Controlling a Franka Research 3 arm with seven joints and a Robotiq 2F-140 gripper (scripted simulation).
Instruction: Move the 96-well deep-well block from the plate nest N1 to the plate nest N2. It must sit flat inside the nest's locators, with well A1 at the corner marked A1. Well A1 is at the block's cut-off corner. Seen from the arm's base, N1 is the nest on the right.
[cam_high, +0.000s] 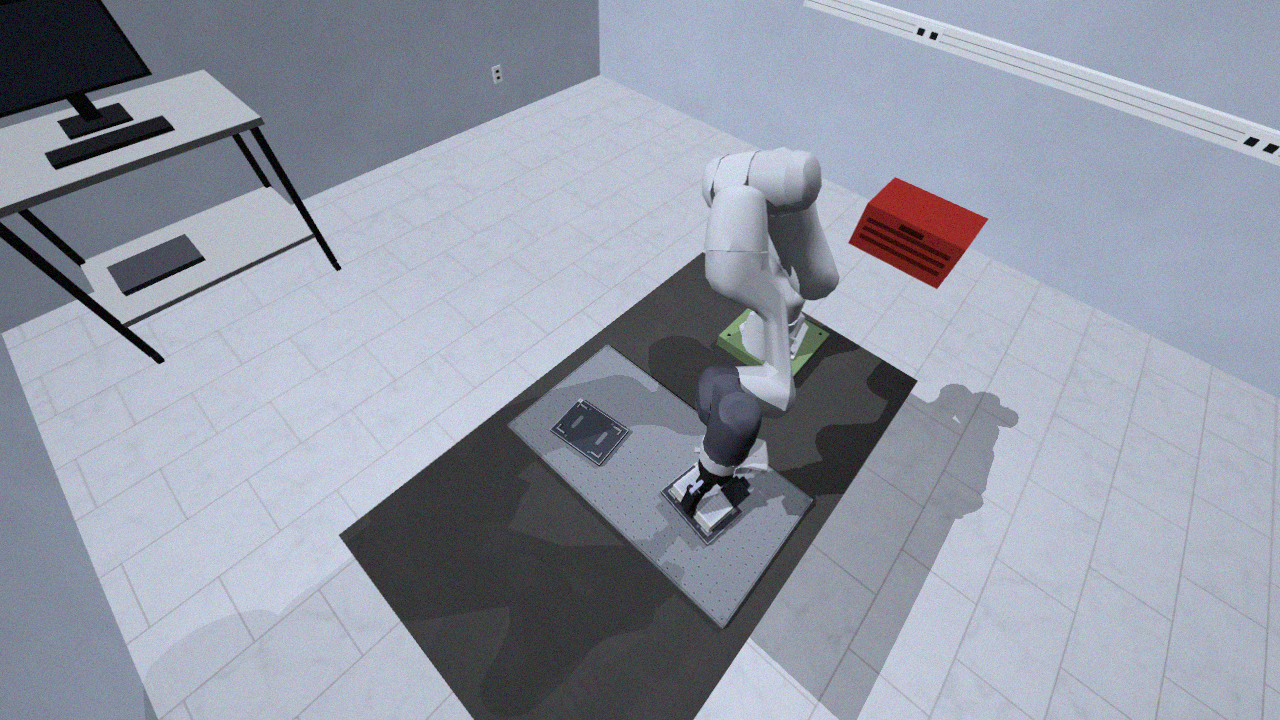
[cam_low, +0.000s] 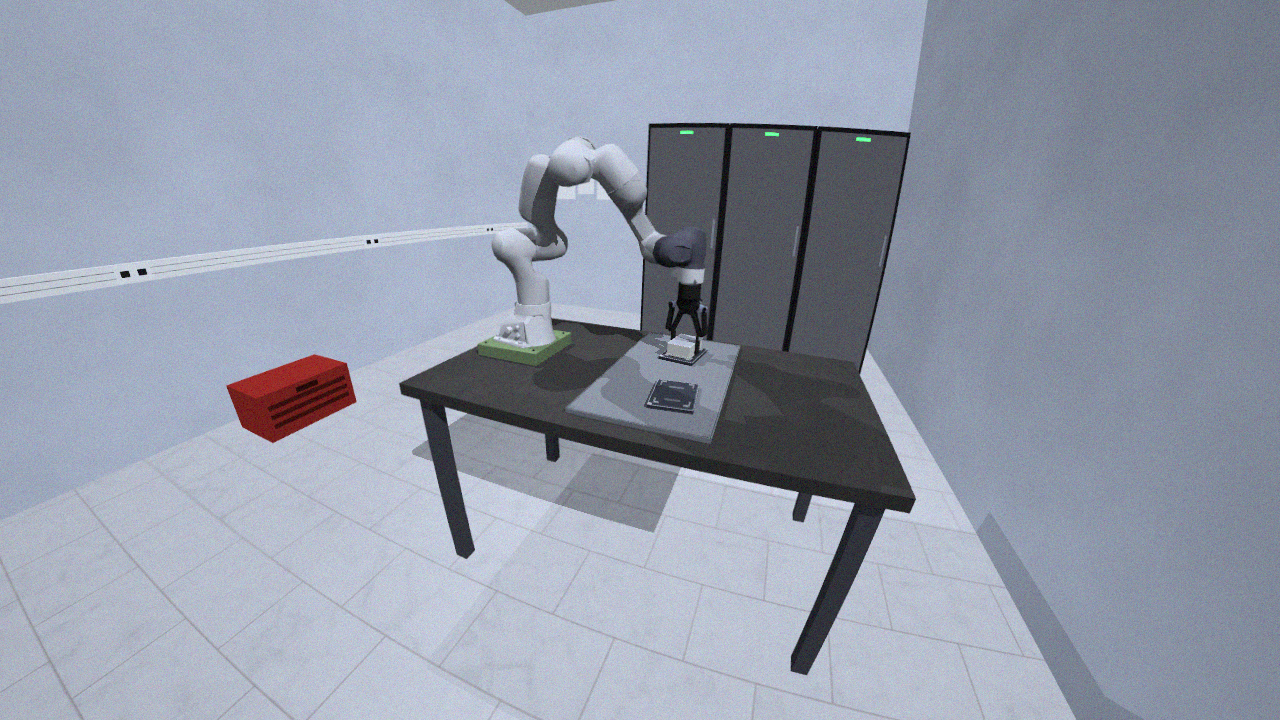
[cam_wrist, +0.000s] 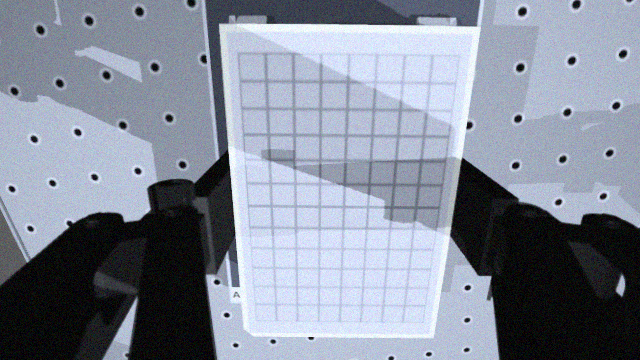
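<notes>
Now: the white 96-well deep-well block 1 cm below my hand. Round my hand: dark plate nest (4 cm below).
</notes>
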